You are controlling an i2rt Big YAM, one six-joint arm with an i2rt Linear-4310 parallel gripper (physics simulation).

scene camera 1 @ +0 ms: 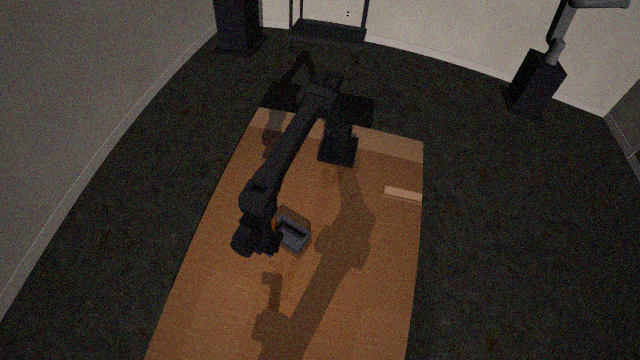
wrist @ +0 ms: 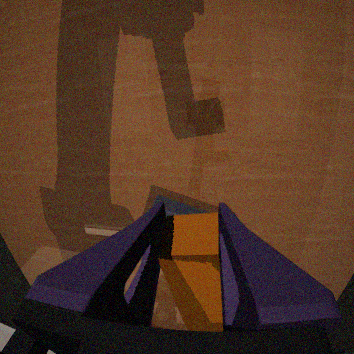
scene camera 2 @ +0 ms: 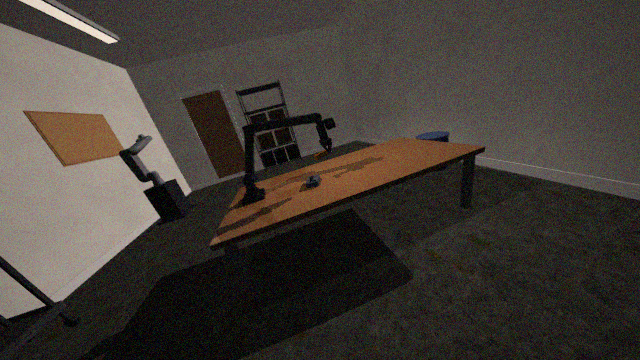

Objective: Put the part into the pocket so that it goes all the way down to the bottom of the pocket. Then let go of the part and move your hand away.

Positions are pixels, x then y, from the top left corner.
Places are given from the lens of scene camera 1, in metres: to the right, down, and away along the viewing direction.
grey-blue pocket block (scene camera 1: 295,237): -0.09, 0.21, 1.08
